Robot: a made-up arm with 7 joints.
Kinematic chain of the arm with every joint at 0, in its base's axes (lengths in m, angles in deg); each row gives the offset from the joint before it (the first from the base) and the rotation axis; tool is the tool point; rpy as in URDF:
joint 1: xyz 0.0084 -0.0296 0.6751 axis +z
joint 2: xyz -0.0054 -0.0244 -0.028 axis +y
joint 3: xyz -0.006 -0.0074 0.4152 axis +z
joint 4: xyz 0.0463 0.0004 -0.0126 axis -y
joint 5: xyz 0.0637 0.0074 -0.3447 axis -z
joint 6: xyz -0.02 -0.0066 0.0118 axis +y
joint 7: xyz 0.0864 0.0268 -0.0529 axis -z
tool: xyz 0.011 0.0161 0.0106 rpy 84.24 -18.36 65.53
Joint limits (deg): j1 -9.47..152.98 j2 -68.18..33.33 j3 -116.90..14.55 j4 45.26..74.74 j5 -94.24..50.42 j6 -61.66..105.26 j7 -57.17..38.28
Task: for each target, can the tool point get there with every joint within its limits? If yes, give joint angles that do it. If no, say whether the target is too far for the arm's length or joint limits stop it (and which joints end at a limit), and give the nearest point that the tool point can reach.
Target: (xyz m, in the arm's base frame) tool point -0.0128 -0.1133 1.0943
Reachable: yes | joints 18.09 -58.31 -20.96 51.76 -47.67 -29.88 -27.07
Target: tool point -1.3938 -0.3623 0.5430
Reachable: no: too far | nearest point -0.5635 -0.3386 0.6166 | short by 0.834 m
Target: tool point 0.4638 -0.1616 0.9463
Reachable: yes | joints 85.88 -44.39 -77.44 67.82 8.75 69.03 -49.42
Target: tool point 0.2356 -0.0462 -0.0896
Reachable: no: joint limits stop it (at a limit: joint 2, joint 3, joint 4, joint 6) | nearest point 0.4023 -0.0584 0.4668 | short by 0.581 m
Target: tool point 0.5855 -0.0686 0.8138
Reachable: yes | joints 119.30 -41.43 -105.56 63.29 38.61 23.45 -18.46
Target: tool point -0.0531 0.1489 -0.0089
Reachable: no: joint limits stop it (at a limit: joint 2, joint 4, joint 7) | nearest point -0.0994 0.2833 0.5335 | short by 0.561 m
